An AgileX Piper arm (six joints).
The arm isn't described. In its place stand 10 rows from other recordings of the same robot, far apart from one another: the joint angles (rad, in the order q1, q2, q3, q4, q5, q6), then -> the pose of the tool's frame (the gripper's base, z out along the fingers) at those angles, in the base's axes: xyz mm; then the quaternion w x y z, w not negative.
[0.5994, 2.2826, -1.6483, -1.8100, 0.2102, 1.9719] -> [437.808 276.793 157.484 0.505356 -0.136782 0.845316 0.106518]
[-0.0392, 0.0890, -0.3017, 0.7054, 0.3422, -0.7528] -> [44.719 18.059 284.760 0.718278 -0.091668 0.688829 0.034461]
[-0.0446, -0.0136, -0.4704, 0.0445, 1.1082, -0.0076] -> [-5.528 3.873 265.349 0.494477 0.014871 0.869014 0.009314]
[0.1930, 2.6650, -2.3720, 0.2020, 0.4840, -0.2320] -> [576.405 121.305 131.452 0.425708 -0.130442 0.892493 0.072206]
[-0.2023, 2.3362, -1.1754, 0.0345, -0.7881, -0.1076] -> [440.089 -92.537 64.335 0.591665 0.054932 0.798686 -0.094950]
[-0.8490, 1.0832, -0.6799, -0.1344, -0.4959, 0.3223] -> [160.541 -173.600 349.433 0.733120 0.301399 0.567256 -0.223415]
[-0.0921, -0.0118, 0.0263, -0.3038, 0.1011, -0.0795] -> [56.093 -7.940 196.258 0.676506 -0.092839 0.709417 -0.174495]
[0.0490, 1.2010, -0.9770, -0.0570, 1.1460, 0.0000] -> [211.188 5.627 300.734 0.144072 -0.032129 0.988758 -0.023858]
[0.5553, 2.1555, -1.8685, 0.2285, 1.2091, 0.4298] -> [375.030 255.365 221.312 0.018987 -0.030571 0.990259 0.134506]
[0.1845, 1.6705, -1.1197, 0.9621, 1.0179, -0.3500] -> [306.445 121.819 246.715 0.072845 -0.016694 0.913651 0.399570]
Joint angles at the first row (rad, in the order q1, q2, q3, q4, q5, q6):
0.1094, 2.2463, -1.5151, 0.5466, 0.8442, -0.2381
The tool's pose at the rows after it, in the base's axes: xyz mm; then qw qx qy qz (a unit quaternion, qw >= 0):
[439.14 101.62 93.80 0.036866 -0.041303 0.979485 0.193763]
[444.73 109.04 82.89 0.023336 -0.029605 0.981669 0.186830]
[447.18 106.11 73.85 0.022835 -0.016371 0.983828 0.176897]
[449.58 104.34 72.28 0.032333 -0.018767 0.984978 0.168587]
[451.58 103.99 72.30 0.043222 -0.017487 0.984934 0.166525]
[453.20 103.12 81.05 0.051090 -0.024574 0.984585 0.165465]
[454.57 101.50 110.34 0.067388 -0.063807 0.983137 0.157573]
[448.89 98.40 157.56 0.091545 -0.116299 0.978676 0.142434]
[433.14 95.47 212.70 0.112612 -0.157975 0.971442 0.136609]
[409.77 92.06 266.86 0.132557 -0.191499 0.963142 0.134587]
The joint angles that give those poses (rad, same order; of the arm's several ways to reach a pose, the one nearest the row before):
0.1527, 2.3216, -1.6253, 0.4910, 0.9009, -0.2285
0.1694, 2.3701, -1.6768, 0.4667, 0.9167, -0.1692
0.1661, 2.3923, -1.6842, 0.4462, 0.8981, -0.1391
0.1650, 2.3968, -1.6882, 0.4279, 0.8784, -0.1370
0.1650, 2.3968, -1.6882, 0.4259, 0.8562, -0.1370
0.1632, 2.3811, -1.6955, 0.4182, 0.8645, -0.1433
0.1618, 2.3271, -1.7181, 0.3830, 0.9150, -0.1828
0.1618, 2.2261, -1.7279, 0.3334, 0.9847, -0.2360
0.1618, 2.0997, -1.7278, 0.3106, 1.0745, -0.2804
0.1618, 1.9696, -1.7279, 0.3013, 1.1691, -0.3147

